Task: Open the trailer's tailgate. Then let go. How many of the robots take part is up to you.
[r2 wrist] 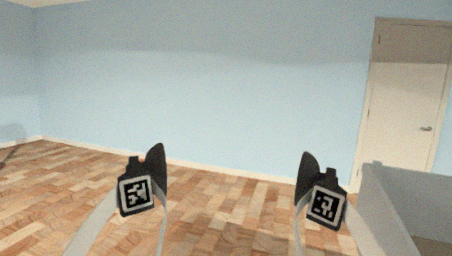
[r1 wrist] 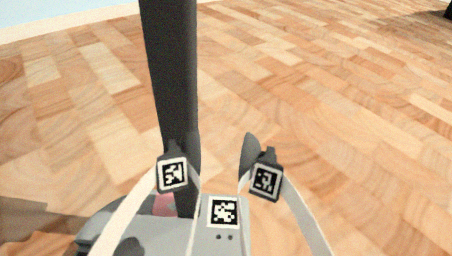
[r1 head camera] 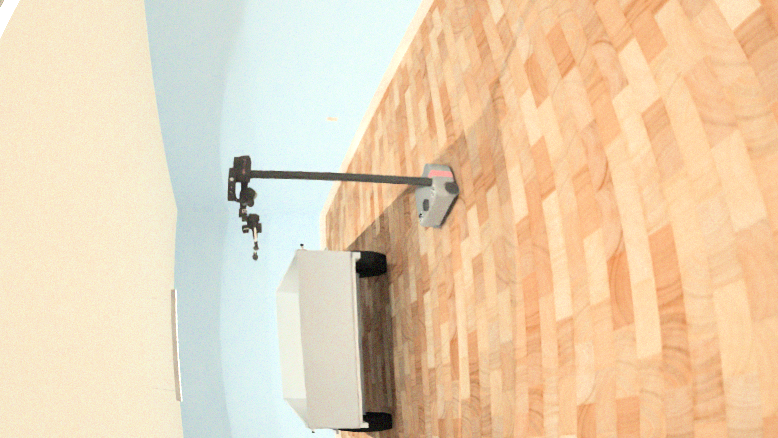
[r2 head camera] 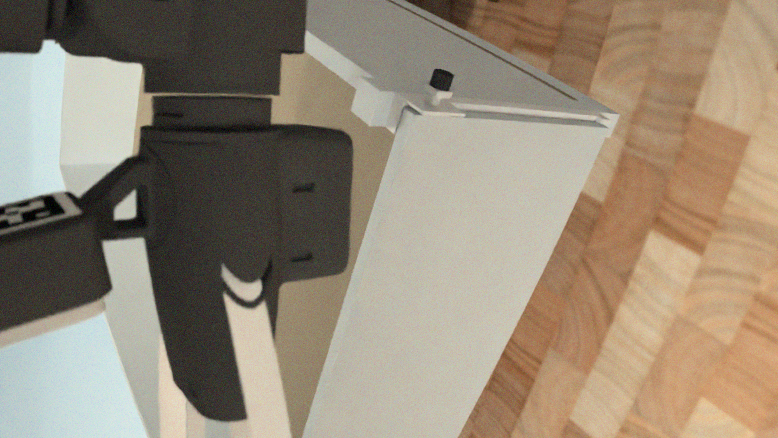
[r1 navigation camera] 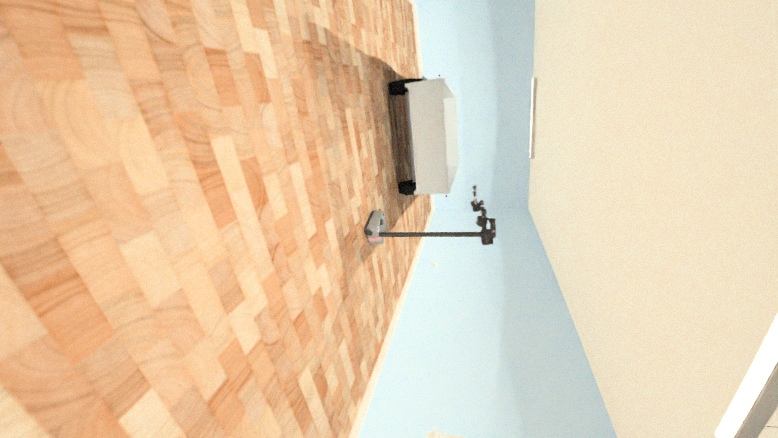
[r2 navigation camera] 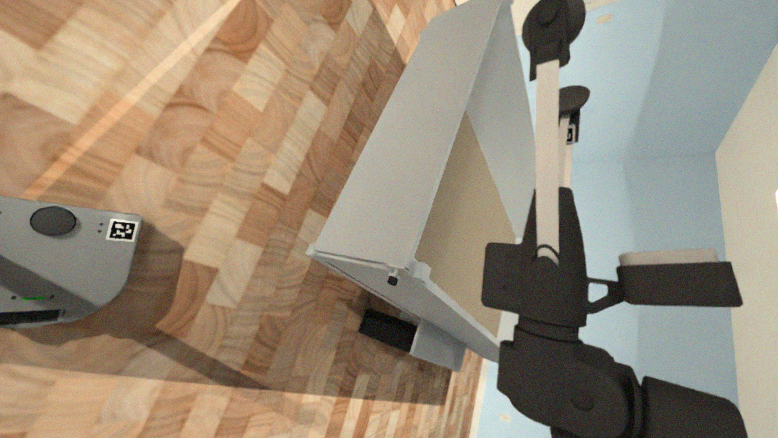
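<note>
The white trailer [r1 head camera: 329,337] [r1 navigation camera: 427,136] [r2 head camera: 446,261] [r2 navigation camera: 402,136] [r2 wrist: 430,205] stands on its wheels. Its end panel with the latch, apparently the tailgate [r2 head camera: 489,78] [r2 navigation camera: 424,299], is upright against the side walls. A black knob [r2 head camera: 441,79] [r2 navigation camera: 392,280] sits at the panel's upper corner. The r2 gripper [r2 navigation camera: 564,59] [r2 wrist: 232,172] is wide open and empty, raised above the trailer and apart from the knob and panel. In the r2 head view its fingertips are out of frame. The r1 gripper [r1 wrist: 220,155] is partly open and empty, above r1's own base, away from the trailer.
The r2 base [r1 head camera: 435,195] [r1 navigation camera: 375,227] stands by the trailer's latch end; part of it [r2 navigation camera: 70,255] shows in the r2 navigation view. A black wheel [r2 navigation camera: 387,329] is under the trailer. A door [r2 wrist: 407,110] is in the blue wall [r2 wrist: 225,100]. Wooden floor surrounds the trailer.
</note>
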